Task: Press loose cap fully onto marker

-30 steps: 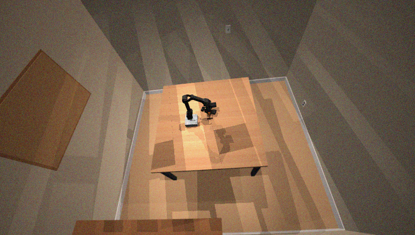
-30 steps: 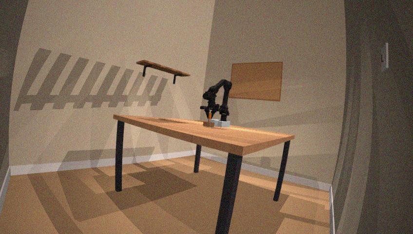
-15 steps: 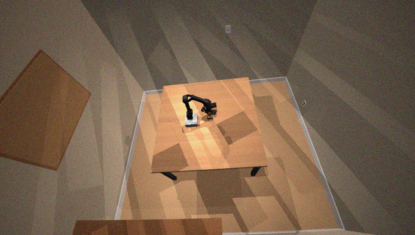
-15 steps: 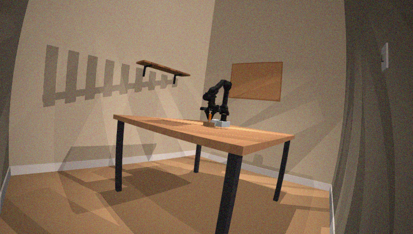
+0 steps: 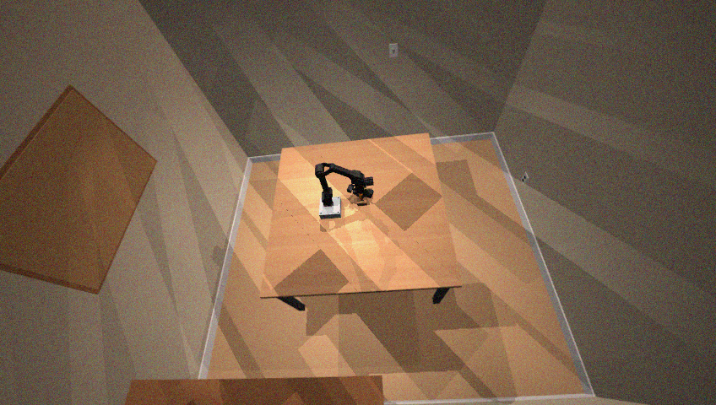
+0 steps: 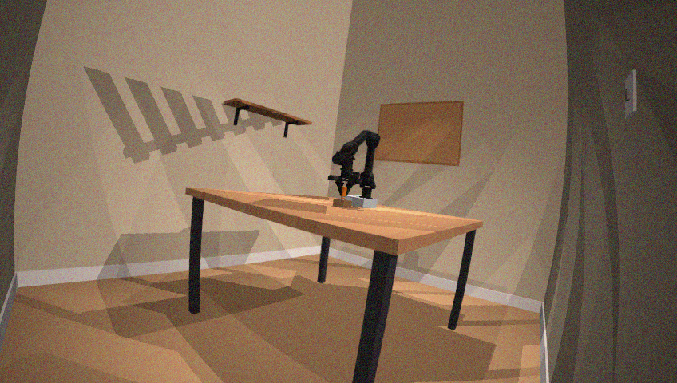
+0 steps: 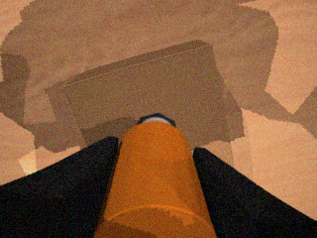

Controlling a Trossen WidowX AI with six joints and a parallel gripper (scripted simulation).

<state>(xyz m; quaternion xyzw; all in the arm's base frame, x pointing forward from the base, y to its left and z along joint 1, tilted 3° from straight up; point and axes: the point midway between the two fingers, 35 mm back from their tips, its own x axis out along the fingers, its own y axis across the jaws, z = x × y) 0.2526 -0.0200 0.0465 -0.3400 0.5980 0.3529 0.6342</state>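
The orange cap lies 2 cm above my gripper tip. Round my gripper tip: holder block (4 cm below).
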